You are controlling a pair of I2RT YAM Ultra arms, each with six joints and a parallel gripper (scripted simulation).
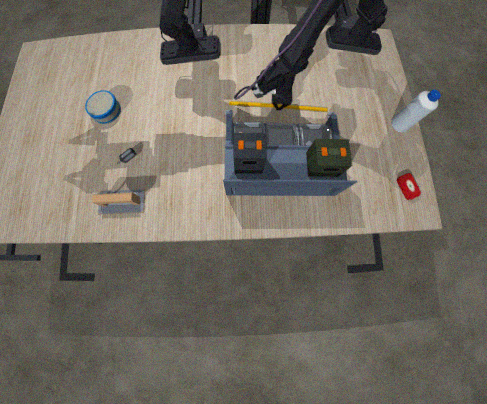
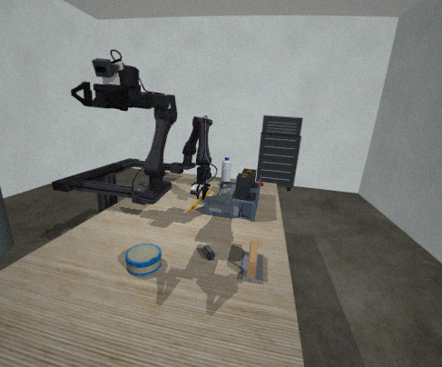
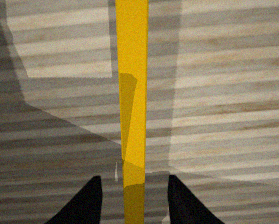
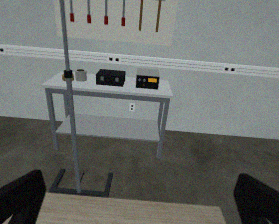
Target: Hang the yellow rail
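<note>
Right now my left hand is 10 mm above the yellow rail. Round my left hand: white bottle (110 mm ahead, 480 mm to the left, 80 mm above); red tin (370 mm ahead, 450 mm to the left); blue-grey shelf (210 mm ahead, 30 mm to the right, 50 mm above).
</note>
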